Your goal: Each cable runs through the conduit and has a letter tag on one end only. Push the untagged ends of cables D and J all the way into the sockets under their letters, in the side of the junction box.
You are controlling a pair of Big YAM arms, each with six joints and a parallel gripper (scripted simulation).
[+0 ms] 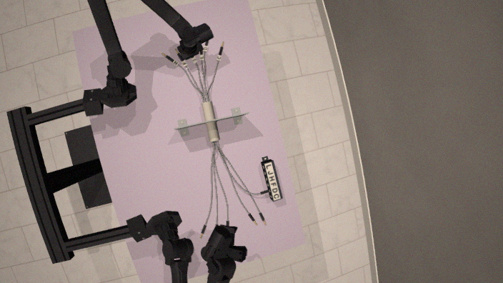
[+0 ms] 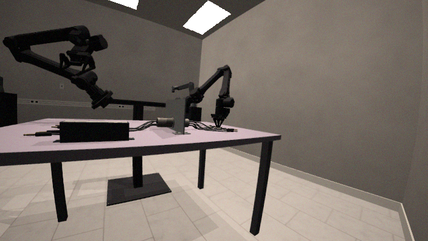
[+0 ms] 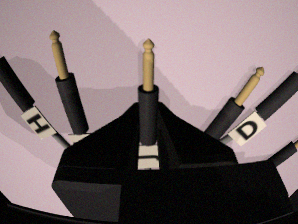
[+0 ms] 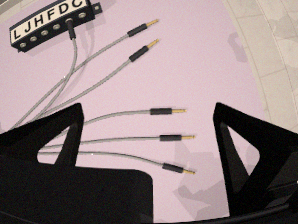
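Now: right hand 8 cm past the untagged cable plug, 5 cm to the left of it and 25 cm above it. Round my right hand: tagged plug 8 cm ahead, 82 cm to the left, 25 cm below.
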